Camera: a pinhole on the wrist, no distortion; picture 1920 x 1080 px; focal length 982.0 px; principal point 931.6 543.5 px. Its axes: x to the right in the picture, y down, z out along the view. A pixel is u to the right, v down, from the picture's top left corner.
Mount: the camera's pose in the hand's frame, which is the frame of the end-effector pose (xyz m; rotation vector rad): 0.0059 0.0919 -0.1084 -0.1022 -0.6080 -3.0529
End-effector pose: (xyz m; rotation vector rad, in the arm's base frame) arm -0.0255 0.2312 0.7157 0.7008 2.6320 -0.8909
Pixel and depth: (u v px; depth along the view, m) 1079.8 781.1 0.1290
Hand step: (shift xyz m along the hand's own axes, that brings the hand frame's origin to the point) -0.0047 0.1123 0.0238
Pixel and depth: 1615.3 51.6 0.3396
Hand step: -0.2166 0.3760 0.1561
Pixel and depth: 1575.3 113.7 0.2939
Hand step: -0.1740 0.3208 0.1268
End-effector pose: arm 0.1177 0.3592 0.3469 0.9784 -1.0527 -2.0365
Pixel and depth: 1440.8 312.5 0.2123
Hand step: -0.0933 0.2179 0.0759
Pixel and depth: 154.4 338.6 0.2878
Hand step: 0.2477 0.2609 0.1181
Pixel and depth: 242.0 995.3 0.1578
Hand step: 0.1286 0.0869 0.0570
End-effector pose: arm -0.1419 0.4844 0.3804 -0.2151 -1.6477 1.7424
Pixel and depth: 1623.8 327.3 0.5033
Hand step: -0.3226 0.3824 0.3379
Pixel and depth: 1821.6 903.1 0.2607
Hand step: -0.2106 0.1005 0.1848
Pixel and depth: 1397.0 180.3 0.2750
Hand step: -0.1119 0.2895 0.1153
